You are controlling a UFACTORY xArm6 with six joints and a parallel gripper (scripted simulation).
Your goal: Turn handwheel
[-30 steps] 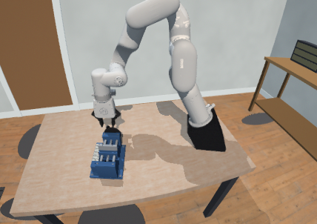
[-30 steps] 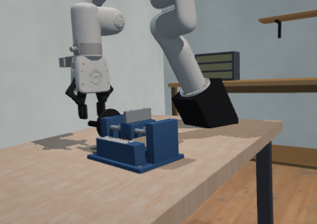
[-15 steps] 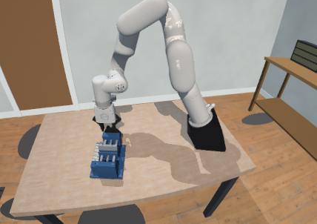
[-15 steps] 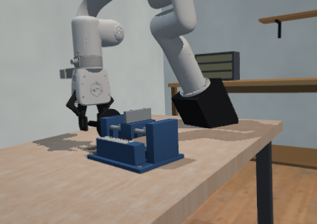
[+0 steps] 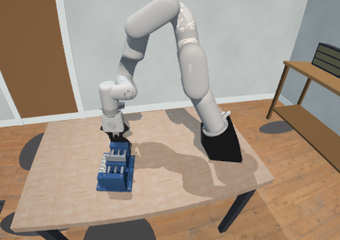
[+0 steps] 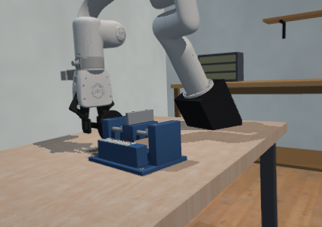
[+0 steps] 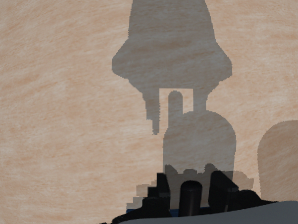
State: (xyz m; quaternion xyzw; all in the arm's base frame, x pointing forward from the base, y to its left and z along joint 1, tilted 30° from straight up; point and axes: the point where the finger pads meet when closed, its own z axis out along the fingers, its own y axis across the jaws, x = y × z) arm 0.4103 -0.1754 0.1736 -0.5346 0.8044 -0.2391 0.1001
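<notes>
My gripper is now 20 mm to the right of the black handwheel and 10 mm short of it. Round my hand: grey stop block (150 mm to the left, 60 mm ahead, 10 mm above).
</notes>
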